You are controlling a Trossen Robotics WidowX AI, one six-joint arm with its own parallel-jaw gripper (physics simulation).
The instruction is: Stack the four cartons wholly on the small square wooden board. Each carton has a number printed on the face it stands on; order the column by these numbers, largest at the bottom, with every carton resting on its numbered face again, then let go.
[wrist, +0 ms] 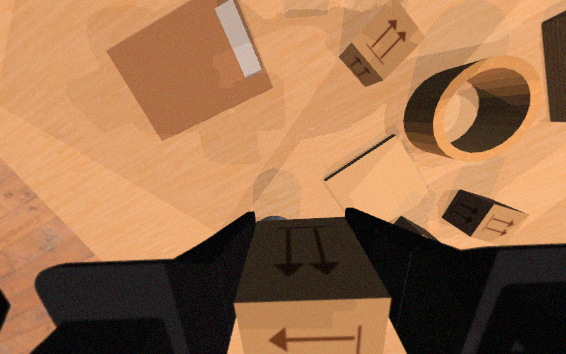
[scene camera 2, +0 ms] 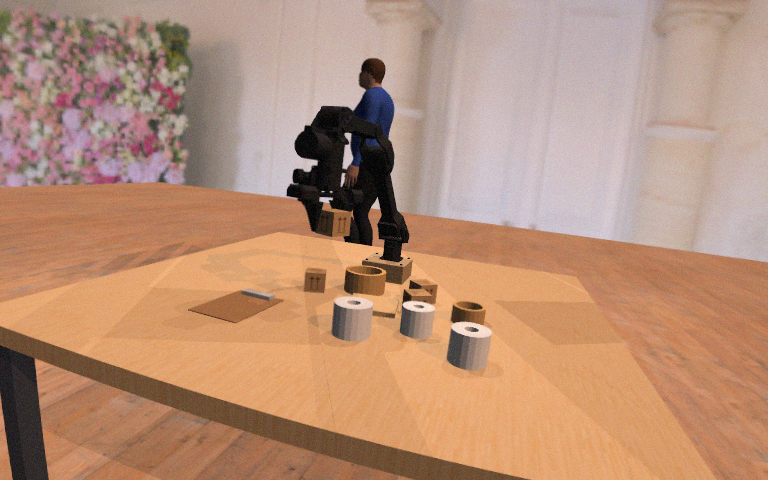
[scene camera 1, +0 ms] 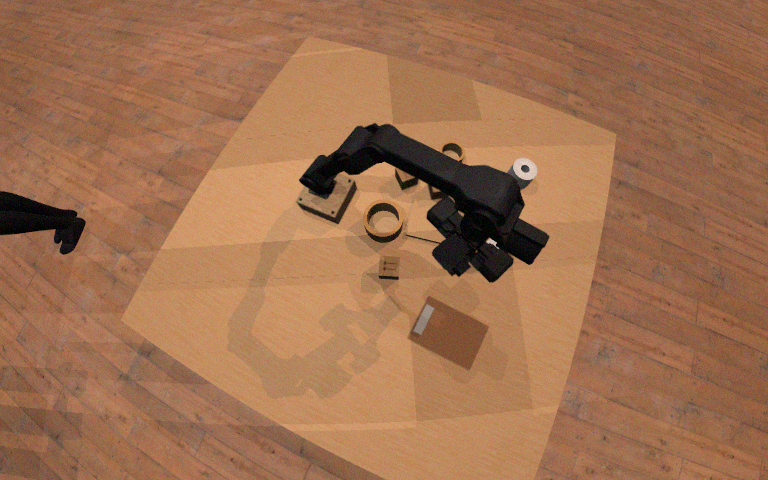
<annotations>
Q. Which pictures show the dark wooden board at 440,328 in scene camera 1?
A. The wrist view, scene camera 2 and scene camera 1: all of them.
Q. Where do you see a dark wooden board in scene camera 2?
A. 235,307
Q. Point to a square wooden board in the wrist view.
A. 383,182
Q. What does the dark wooden board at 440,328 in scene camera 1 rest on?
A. The table.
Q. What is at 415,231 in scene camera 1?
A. A square wooden board.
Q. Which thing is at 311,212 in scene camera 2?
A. My gripper.
</annotations>
